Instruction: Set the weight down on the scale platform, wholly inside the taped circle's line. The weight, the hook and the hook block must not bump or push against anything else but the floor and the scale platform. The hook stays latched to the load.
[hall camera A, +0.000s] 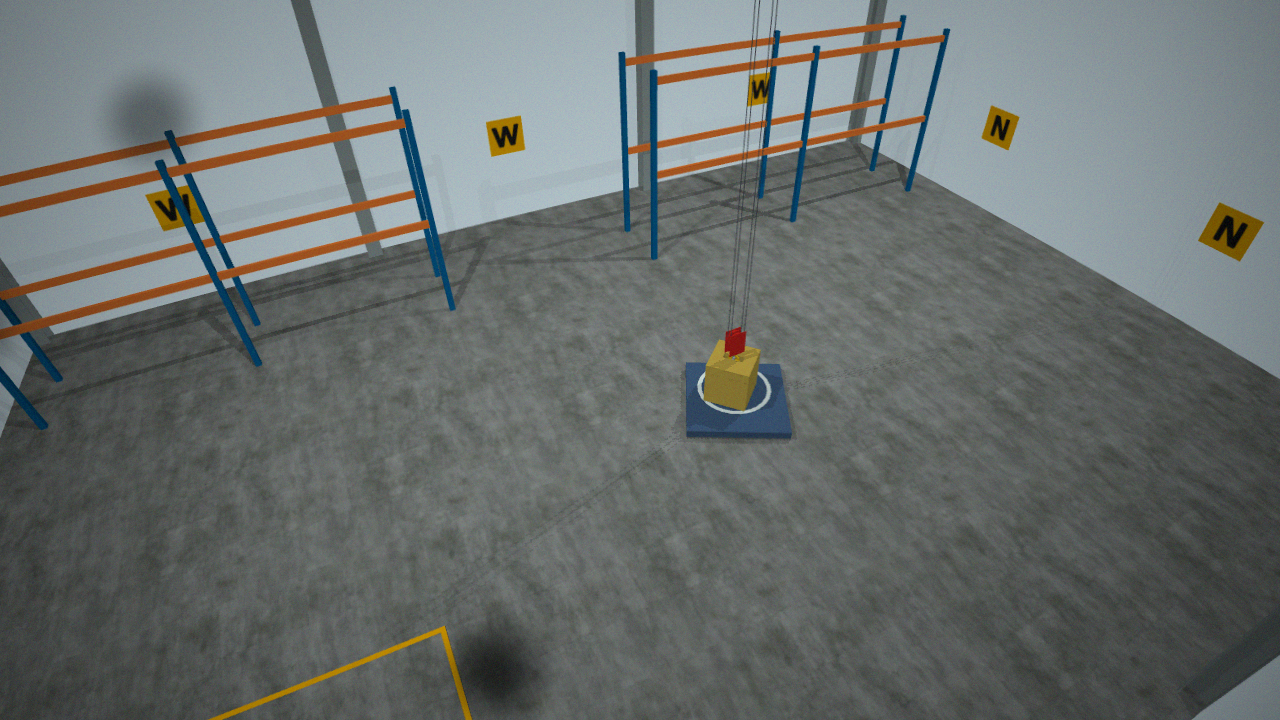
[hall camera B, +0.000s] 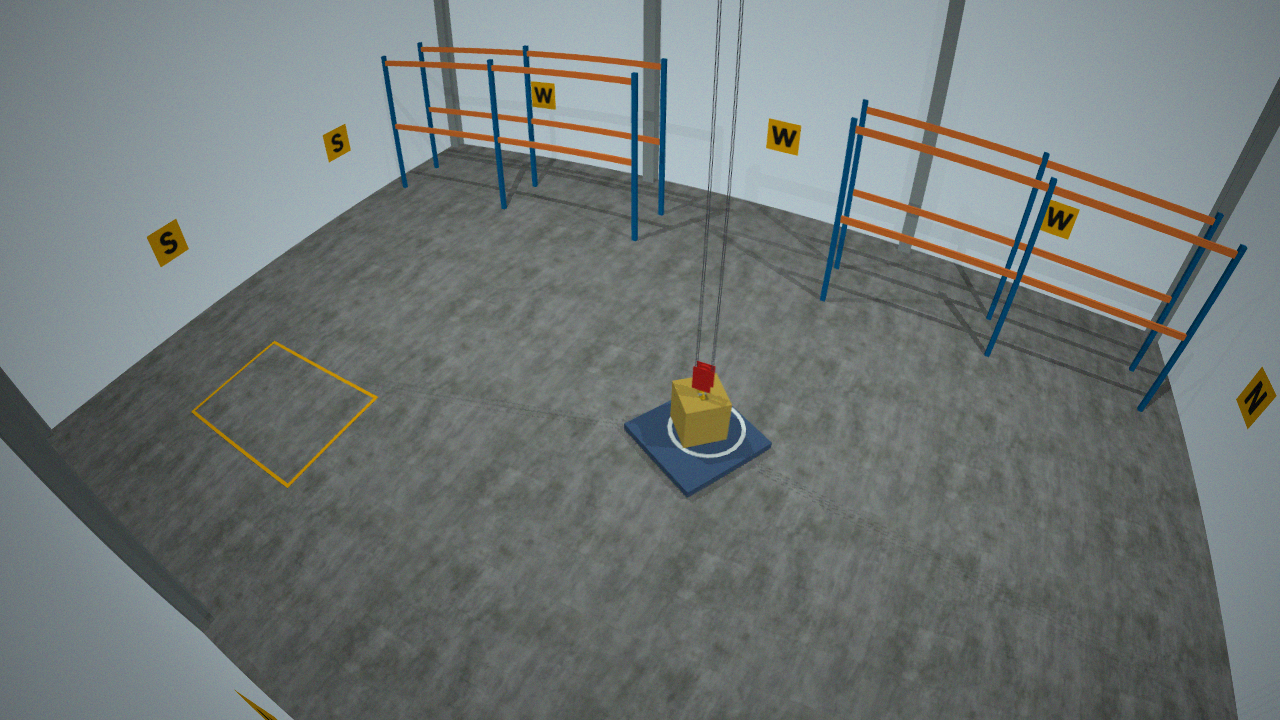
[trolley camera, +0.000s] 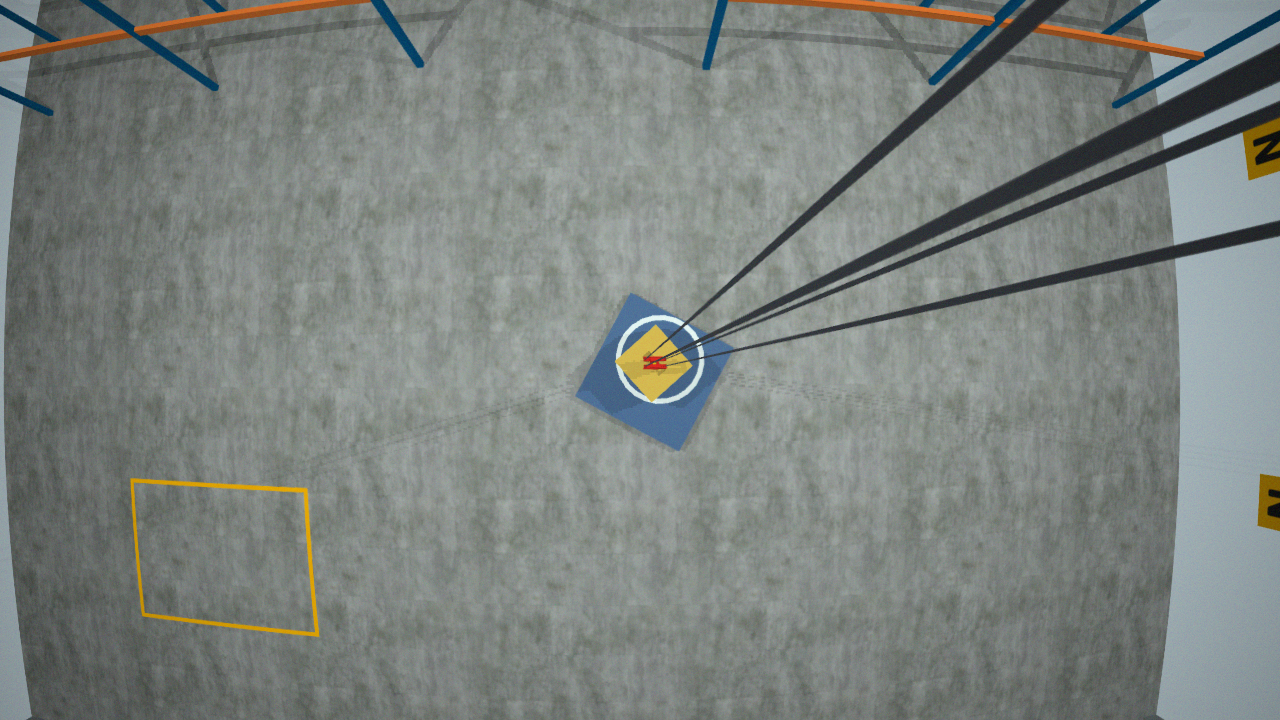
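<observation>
The yellow weight (hall camera A: 731, 385) (hall camera B: 701, 421) (trolley camera: 636, 361) is upright over the blue scale platform (hall camera A: 739, 428) (hall camera B: 689, 479) (trolley camera: 669, 433). In the trolley view its left and lower corners overlap the line of the white taped circle (hall camera A: 757, 405) (hall camera B: 742, 439) (trolley camera: 697, 385). Dark shadow lies on the platform beside the weight; whether its underside touches the platform or hangs slightly above cannot be told. My hook (hall camera A: 733, 356) (hall camera B: 704, 395) is latched to the weight's top, under the red hook block (hall camera A: 734, 342) (hall camera B: 703, 377) (trolley camera: 655, 362). In the trolley view the block hides the hook.
Blue and orange racks (hall camera A: 654, 170) (hall camera B: 634, 161) stand along the W wall, well away from the platform. A yellow floor rectangle (hall camera A: 331, 673) (hall camera B: 331, 443) (trolley camera: 312, 564) is marked on the floor. The ropes (hall camera A: 742, 223) (hall camera B: 716, 223) run up from the block.
</observation>
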